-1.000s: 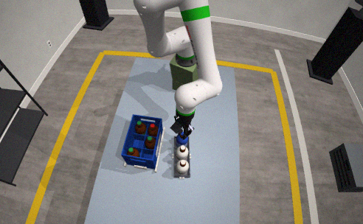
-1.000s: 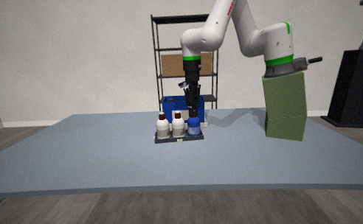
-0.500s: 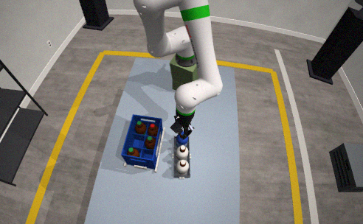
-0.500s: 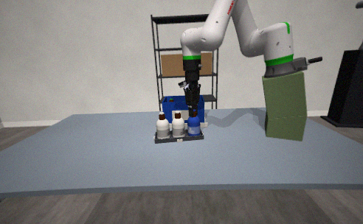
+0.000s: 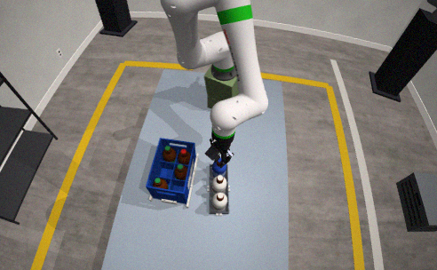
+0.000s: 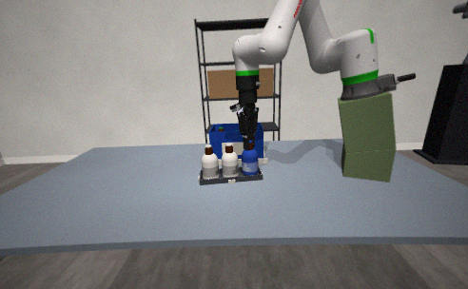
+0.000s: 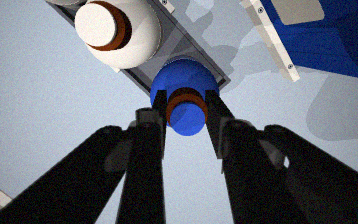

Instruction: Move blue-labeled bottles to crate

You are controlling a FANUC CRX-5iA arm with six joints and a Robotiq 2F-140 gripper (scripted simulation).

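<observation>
Now: hand 8 cm above the blue-labeled bottle. Round my hand: blue crate 10 cm ahead, 22 cm to the right, 8 cm below.
</observation>
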